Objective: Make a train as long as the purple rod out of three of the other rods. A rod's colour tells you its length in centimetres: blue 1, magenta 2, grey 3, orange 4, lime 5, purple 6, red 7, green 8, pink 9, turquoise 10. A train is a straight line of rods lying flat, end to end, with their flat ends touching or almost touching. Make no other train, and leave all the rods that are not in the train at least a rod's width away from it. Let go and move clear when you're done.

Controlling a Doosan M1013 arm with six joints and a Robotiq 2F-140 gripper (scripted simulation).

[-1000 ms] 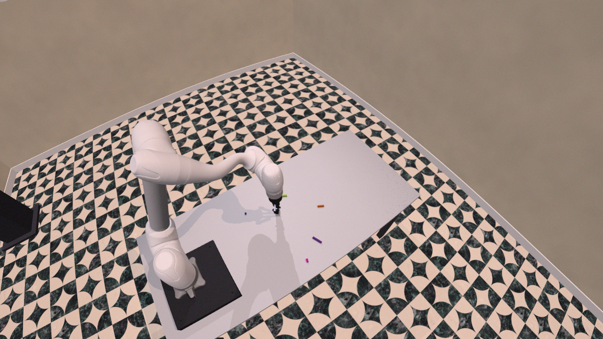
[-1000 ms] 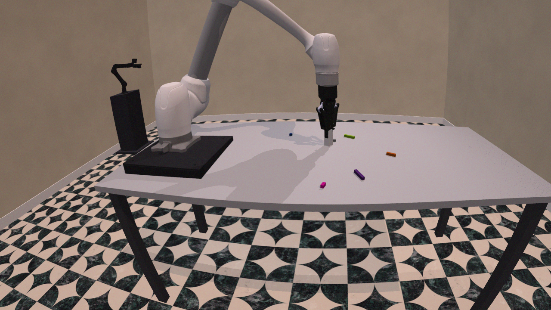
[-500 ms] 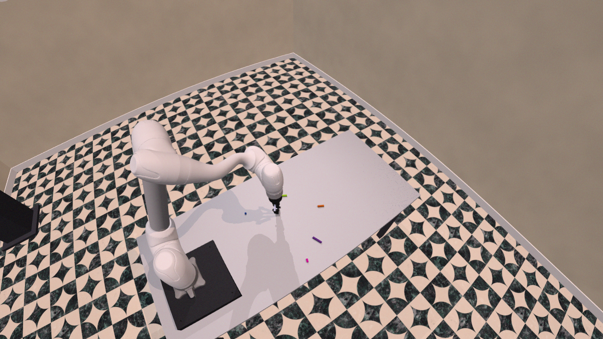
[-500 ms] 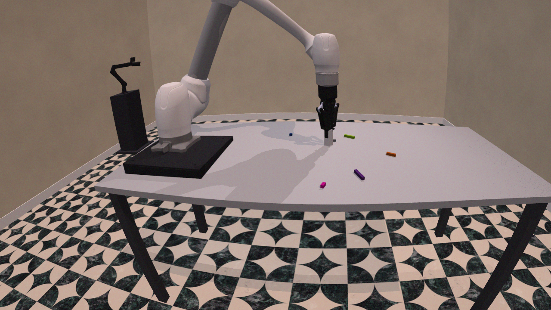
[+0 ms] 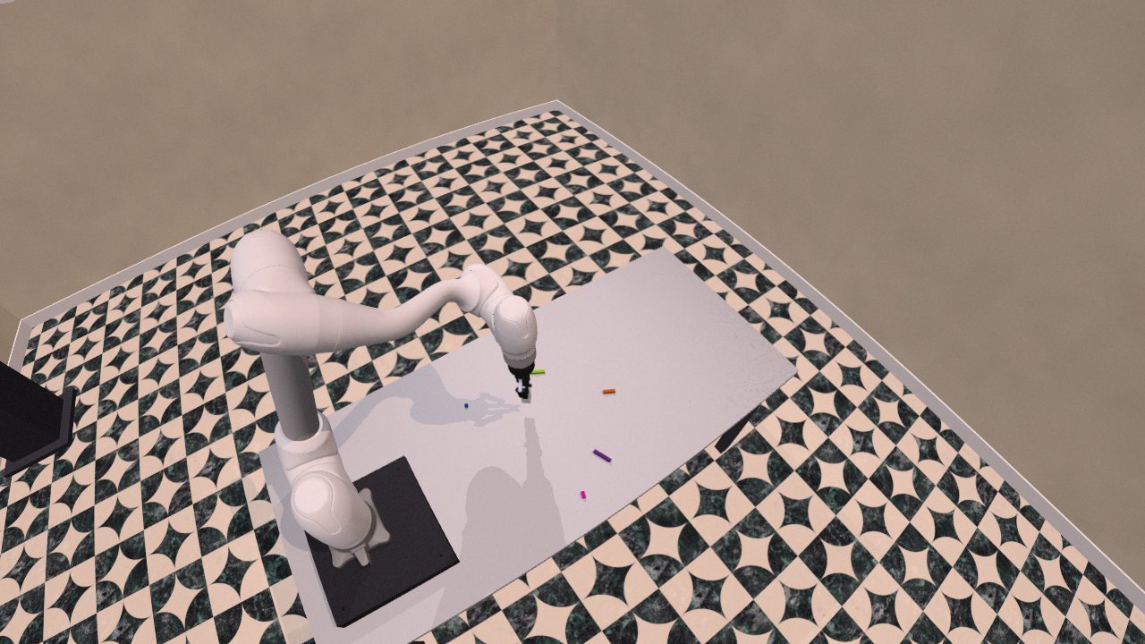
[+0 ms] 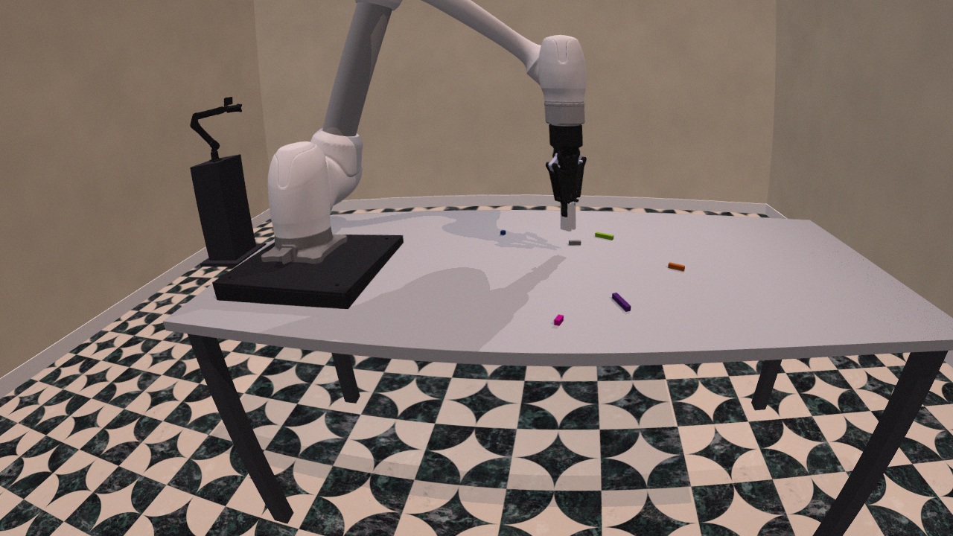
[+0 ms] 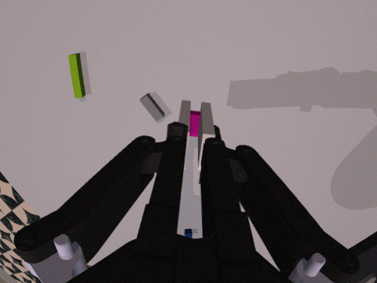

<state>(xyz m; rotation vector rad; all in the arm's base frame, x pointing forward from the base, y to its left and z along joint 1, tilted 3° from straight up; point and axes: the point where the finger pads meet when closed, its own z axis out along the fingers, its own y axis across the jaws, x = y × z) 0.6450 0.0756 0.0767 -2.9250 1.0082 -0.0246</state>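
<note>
Right now my hand is 170 mm past the small blue rod, 110 mm to the right of it and 80 mm above it. Also, from my hand: grey rod: 80 mm below, 40 mm to the left, 20 mm ahead; then lime rod: 100 mm to the left, 100 mm ahead, 80 mm below; then orange rod: 250 mm ahead, 100 mm to the right, 80 mm below.
</note>
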